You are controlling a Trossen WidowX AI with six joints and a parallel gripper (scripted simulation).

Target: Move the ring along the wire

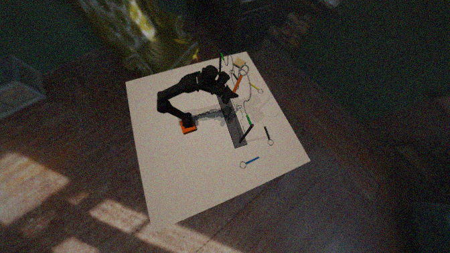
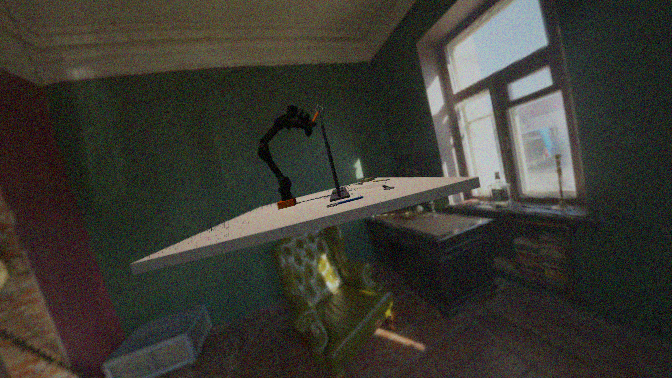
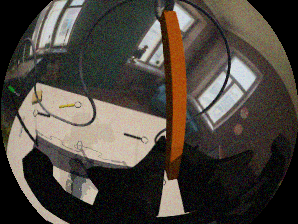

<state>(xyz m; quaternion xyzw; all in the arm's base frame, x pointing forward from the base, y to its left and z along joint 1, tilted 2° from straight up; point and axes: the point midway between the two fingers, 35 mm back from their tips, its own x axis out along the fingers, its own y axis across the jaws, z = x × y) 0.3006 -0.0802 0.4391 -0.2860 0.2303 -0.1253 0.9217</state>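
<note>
My gripper tip is 80 mm below the ring with orange handle, 50 mm to the right of it and 20 mm short of it. The rest, counted from my gripper tip: yellow-handled ring (470 mm below, 390 mm ahead, 300 mm to the left); blue-handled ring (470 mm below, 330 mm to the right, 40 mm ahead); black-handled ring (470 mm below, 290 mm ahead, 200 mm to the right).
</note>
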